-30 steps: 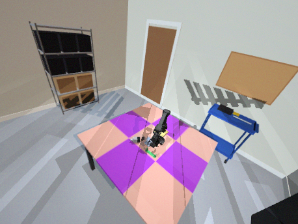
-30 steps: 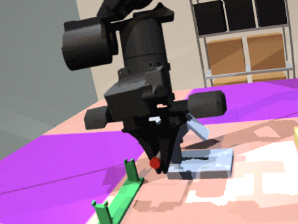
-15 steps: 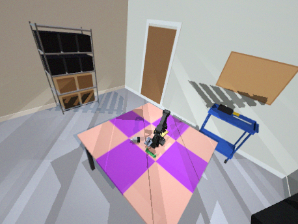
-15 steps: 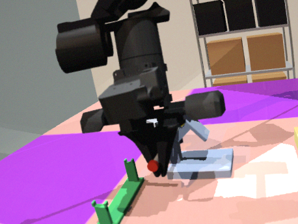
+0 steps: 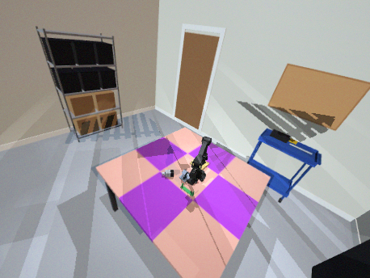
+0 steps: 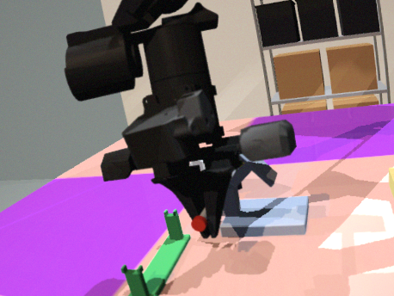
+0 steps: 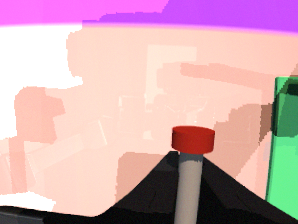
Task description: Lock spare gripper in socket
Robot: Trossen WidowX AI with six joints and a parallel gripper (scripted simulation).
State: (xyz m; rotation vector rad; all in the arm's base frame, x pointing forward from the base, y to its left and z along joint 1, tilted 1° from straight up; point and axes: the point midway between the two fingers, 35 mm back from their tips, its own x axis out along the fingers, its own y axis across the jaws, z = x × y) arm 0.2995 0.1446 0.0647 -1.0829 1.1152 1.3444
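Right now my gripper tip is 80 mm short of the green cradle, 20 mm to the left of it and 40 mm above it. Round my gripper tip: spare gripper (100 mm ahead, 270 mm to the right, 30 mm below); mount (140 mm to the right, 10 mm below).
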